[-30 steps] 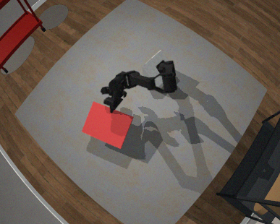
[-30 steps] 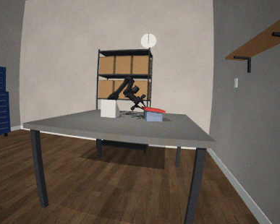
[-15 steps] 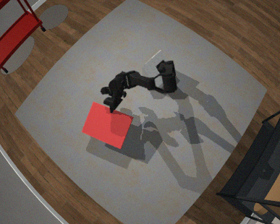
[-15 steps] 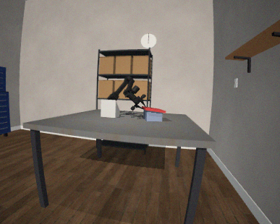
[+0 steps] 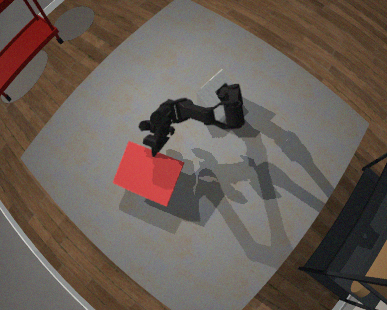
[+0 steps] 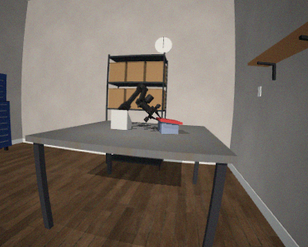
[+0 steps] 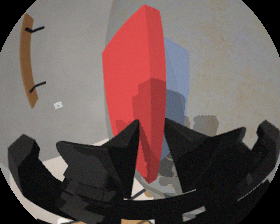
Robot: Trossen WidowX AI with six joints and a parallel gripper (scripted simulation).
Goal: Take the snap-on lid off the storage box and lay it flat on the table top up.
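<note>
Now: the red lid 10 cm ahead of my hand, 4 cm to the left of it and 3 cm below it. From my hand the other things lie so: storage box: 9 cm ahead, 4 cm to the left, 8 cm below.
</note>
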